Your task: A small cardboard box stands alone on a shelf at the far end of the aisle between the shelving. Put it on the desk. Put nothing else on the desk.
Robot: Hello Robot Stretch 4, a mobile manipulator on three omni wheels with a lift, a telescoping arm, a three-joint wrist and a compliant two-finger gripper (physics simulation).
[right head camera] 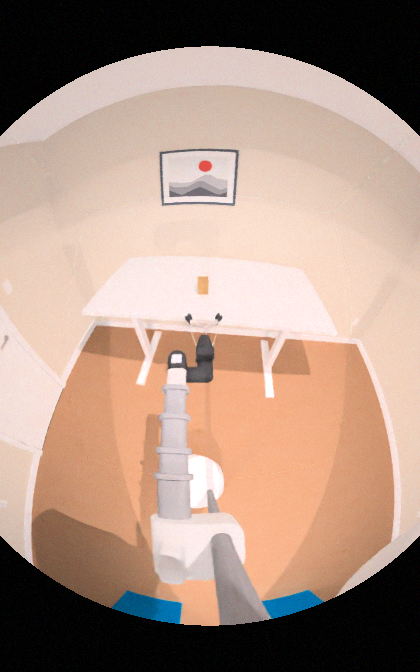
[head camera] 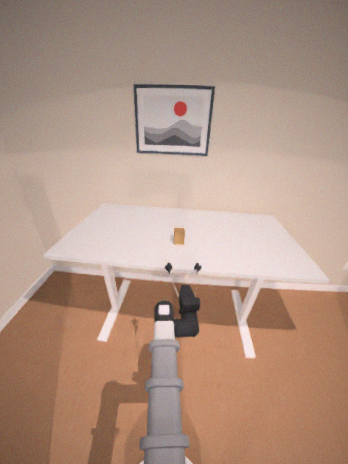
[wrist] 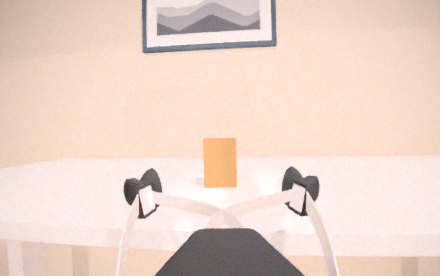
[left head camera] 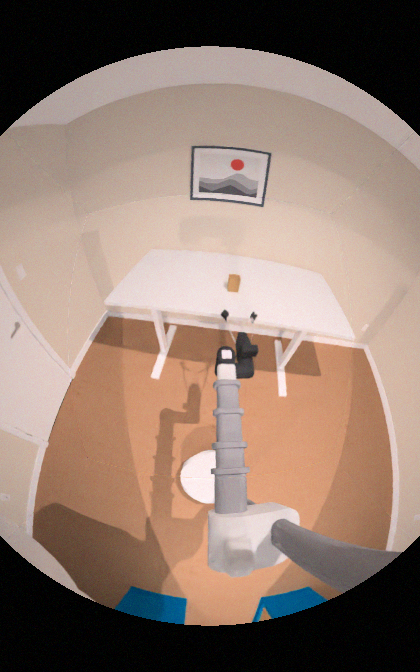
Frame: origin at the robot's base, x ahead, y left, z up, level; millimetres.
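Where they show: gripper, fingertip midpoint: (head camera: 182,263) (wrist: 221,183).
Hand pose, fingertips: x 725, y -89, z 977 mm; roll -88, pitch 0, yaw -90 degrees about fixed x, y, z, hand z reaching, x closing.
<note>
After its pixels a point has its place.
The small cardboard box (head camera: 179,236) @(x 959, y -90, z 981 mm) (left head camera: 233,283) (right head camera: 202,285) (wrist: 220,163) @(x 960, y -91, z 968 mm) stands upright near the middle of the white desk (head camera: 240,240) @(x 1006, y -494, z 923 mm) (left head camera: 165,280) (right head camera: 265,295) (wrist: 365,195) @(x 871, y -313, z 923 mm). My gripper (head camera: 183,267) @(x 725, y -89, z 977 mm) (left head camera: 239,315) (right head camera: 203,318) (wrist: 221,183) @(x 725, y -89, z 977 mm) is open, with its fingertips wide apart and nothing between them. It is at the desk's front edge, on the near side of the box and apart from it. In the wrist view the box shows beyond the fingertips, between them.
A framed picture (head camera: 172,120) @(x 1542, y -53, z 1593 mm) (left head camera: 230,176) (right head camera: 199,177) (wrist: 210,46) @(x 1540, y -67, z 1368 mm) hangs on the wall behind the desk. A white door (left head camera: 30,370) is at the left. The telescoping arm (head camera: 165,400) @(x 203, y -2, z 1075 mm) (left head camera: 230,430) (right head camera: 173,435) reaches forward over the floor. Blue parts (left head camera: 155,605) (right head camera: 150,606) show at the bottom.
</note>
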